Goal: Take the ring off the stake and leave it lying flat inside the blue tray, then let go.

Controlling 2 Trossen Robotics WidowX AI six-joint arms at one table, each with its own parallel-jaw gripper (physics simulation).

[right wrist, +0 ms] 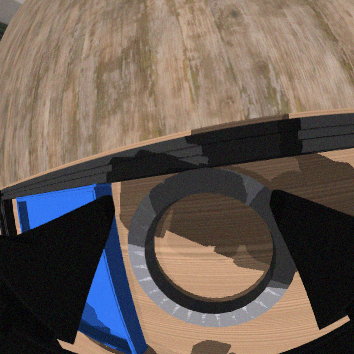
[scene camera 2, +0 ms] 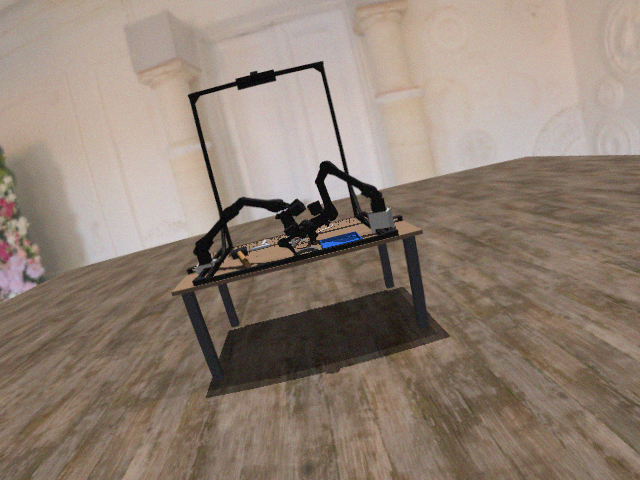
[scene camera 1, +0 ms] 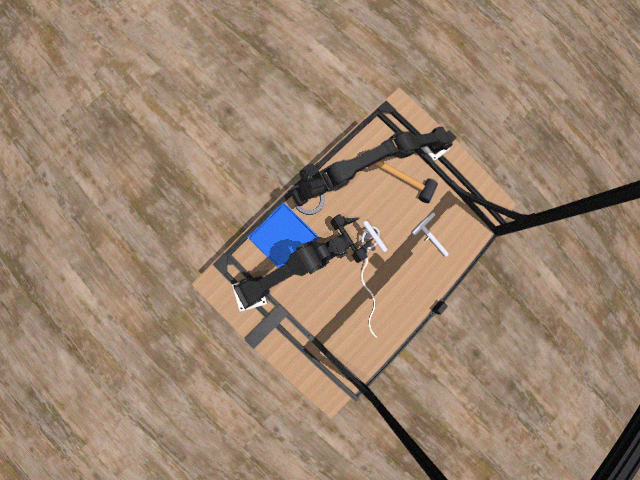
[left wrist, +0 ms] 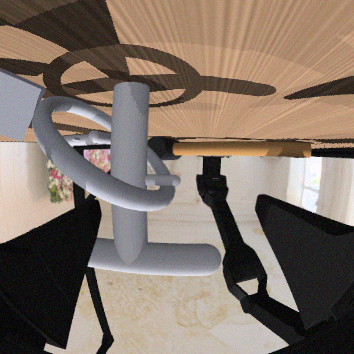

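Seen in the pictures: left gripper, fingertip midpoint: (scene camera 1: 365, 228) (left wrist: 180, 205); right gripper, fingertip midpoint: (right wrist: 193, 201) (scene camera 2: 305, 250); left arm's base, link origin: (scene camera 2: 379, 210) (scene camera 1: 249, 294); right arm's base, link origin: (scene camera 2: 205, 262) (scene camera 1: 435, 145) (left wrist: 211, 155).
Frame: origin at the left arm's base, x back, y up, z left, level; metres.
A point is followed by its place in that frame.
Observation:
A grey T-shaped stake (scene camera 1: 375, 236) {x -0.492, y 0.006, z 0.066 m} (left wrist: 129, 150) {x -0.479, y -0.066, z 0.082 m} stands near my left gripper. A tilted grey ring (left wrist: 60, 155) {x -0.452, y -0.064, z 0.056 m} encircles its shaft by a small side peg, apart from the table. My left gripper (scene camera 1: 364, 233) {x -0.478, y -0.038, z 0.109 m} (left wrist: 180, 205) {x -0.478, y -0.038, z 0.109 m} is open; the crossbar's one end is hidden behind a finger in the left wrist view. The blue tray (scene camera 1: 281, 227) {x -0.179, y -0.095, z 0.210 m} (scene camera 2: 339, 240) {x -0.199, y -0.095, z 0.127 m} lies at the table's edge. A flat, wider grey ring (scene camera 1: 312, 212) {x -0.309, y -0.085, z 0.231 m} (right wrist: 215, 320) {x -0.343, y -0.085, z 0.242 m} lies on the table beside the tray, outside it. My right gripper (right wrist: 193, 201) {x -0.294, y -0.070, z 0.323 m} is open above this flat ring, one finger over the tray side.
An orange-handled hammer (scene camera 1: 408, 178) {x -0.722, y -0.066, z 0.257 m} (left wrist: 240, 149) {x -0.665, y -0.079, z 0.297 m} lies toward the right arm's base. A second grey T-shaped piece (scene camera 1: 436, 242) {x -0.756, y -0.083, z -0.023 m} lies to the right in scene camera 1. A white cord (scene camera 1: 373, 302) {x -0.438, y -0.095, z -0.171 m} runs from near the stake. A dark frame rail (right wrist: 240, 145) {x -0.306, y -0.087, z 0.361 m} borders the table edge.

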